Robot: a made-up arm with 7 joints. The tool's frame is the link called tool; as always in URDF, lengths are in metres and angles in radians. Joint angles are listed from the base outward.
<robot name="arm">
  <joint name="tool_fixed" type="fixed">
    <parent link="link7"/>
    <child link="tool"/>
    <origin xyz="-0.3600 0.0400 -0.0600" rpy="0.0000 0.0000 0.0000"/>
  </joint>
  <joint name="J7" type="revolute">
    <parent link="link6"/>
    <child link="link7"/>
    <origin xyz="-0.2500 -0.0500 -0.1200" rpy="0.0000 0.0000 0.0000"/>
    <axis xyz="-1 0 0"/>
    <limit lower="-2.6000" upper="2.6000"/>
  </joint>
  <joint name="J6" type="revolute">
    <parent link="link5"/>
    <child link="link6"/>
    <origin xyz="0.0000 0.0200 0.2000" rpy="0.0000 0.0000 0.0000"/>
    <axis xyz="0 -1 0"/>
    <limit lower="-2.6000" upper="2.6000"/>
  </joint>
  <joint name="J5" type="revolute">
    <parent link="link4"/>
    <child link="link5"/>
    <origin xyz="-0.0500 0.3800 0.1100" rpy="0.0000 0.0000 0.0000"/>
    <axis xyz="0 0 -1"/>
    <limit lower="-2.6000" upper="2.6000"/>
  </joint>
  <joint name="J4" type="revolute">
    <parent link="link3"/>
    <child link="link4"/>
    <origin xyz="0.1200 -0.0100 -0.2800" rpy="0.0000 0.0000 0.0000"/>
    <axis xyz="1 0 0"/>
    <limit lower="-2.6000" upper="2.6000"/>
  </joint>
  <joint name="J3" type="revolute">
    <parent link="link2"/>
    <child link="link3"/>
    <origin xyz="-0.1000 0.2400 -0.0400" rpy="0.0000 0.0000 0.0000"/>
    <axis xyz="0 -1 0"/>
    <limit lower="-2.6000" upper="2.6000"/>
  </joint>
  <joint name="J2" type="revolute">
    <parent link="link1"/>
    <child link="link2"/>
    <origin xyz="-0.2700 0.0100 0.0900" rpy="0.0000 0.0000 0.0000"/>
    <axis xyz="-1 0 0"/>
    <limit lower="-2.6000" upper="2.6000"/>
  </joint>
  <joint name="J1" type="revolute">
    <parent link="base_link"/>
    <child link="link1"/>
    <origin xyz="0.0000 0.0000 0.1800" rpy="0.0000 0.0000 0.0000"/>
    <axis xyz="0 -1 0"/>
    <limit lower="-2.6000" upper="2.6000"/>
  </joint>
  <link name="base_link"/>
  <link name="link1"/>
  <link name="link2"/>
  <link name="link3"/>
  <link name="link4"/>
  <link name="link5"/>
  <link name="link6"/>
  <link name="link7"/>
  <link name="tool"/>
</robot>
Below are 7 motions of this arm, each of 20 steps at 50 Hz.
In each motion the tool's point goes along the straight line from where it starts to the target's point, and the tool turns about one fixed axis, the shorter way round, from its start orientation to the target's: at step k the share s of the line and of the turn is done. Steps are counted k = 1, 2, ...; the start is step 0. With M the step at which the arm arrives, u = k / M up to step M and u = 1 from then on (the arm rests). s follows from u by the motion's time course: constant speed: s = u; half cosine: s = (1 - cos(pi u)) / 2; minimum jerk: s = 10 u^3 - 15 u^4 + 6 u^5.
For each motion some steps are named. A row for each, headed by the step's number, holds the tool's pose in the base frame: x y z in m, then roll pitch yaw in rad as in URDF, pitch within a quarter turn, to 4 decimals.
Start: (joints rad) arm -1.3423 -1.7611 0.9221 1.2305 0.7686 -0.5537 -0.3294
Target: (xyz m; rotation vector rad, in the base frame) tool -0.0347 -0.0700 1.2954 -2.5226 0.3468 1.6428
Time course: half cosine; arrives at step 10
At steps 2, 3, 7, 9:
2: -0.1284 -0.0768 1.2814 -3.0832 1.0540 -0.2097
3: -0.1170 -0.0760 1.2831 -3.0972 1.0660 -0.2210
7: -0.0561 -0.0715 1.2922 3.1005 1.1283 -0.2924
9: -0.0372 -0.0702 1.2950 3.0695 1.1469 -0.3190

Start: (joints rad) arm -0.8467 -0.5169 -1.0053 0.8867 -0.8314 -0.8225 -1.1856
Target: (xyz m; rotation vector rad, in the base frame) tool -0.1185 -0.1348 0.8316 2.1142 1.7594 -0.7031
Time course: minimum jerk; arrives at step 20
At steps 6, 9, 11, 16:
6: -0.0849 -0.3394 0.6400 -2.7008 0.1710 1.4141
9: -0.0947 -0.2798 0.6958 -2.7974 0.2887 1.4298
11: -0.1022 -0.2343 0.7385 -2.8725 0.3793 1.4340
16: -0.1162 -0.1490 0.8183 -3.0218 0.5488 1.4210

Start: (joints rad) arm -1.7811 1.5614 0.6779 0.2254 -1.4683 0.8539 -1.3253
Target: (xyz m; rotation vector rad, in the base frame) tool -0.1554 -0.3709 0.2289 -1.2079 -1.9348 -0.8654
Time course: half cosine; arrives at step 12
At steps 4, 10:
4: -0.2085 -0.3908 0.2847 2.7288 -0.7086 2.0585
10: -0.1601 -0.3727 0.2339 2.8190 -0.9416 2.1793

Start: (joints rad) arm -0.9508 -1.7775 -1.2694 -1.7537 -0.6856 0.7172 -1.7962
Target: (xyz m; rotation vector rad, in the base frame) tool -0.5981 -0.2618 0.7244 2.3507 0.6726 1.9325
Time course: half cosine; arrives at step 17
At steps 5, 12, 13, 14, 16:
5: -0.4104 -0.1317 0.8826 2.8071 -0.8855 1.0426
12: -0.5516 -0.2295 0.7636 2.4293 -1.1219 1.1057
13: -0.5675 -0.2406 0.7502 2.3723 -1.1473 1.1283
14: -0.5806 -0.2496 0.7392 2.3222 -1.1675 1.1505
16: -0.5961 -0.2604 0.7261 2.2576 -1.1911 1.1819

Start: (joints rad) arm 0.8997 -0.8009 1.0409 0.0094 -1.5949 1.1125 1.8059
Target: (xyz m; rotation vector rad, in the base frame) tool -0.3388 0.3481 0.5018 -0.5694 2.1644 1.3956
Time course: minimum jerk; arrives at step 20
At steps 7, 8, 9, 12, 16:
7: -0.1581 0.4442 0.5289 2.2089 0.3273 -3.0959
8: -0.1776 0.4338 0.5260 2.1899 0.3623 -3.0877
9: -0.1987 0.4226 0.5228 2.1693 0.4005 -3.0795
12: -0.2638 0.3880 0.5130 2.1055 0.5191 -3.0587
16: -0.3251 0.3554 0.5038 2.0436 0.6316 -3.0463

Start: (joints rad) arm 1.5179 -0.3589 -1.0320 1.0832 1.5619 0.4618 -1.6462
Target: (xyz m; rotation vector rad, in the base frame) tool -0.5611 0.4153 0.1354 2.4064 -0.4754 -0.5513
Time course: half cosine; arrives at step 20
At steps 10, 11, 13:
10: -0.5040 0.5046 0.2206 2.3475 0.4202 -0.6721
11: -0.5129 0.4907 0.2073 2.3609 0.3979 -0.6427
13: -0.5299 0.4641 0.1819 2.3840 0.3545 -0.5884

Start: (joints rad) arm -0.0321 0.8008 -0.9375 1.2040 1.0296 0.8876 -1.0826
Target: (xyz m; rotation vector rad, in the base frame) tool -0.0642 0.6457 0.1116 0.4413 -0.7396 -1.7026
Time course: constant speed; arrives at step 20
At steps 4, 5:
4: -0.1785 0.6018 -0.0684 0.6235 -0.3363 -1.6111
5: -0.1713 0.6045 -0.0571 0.6333 -0.3219 -1.6264

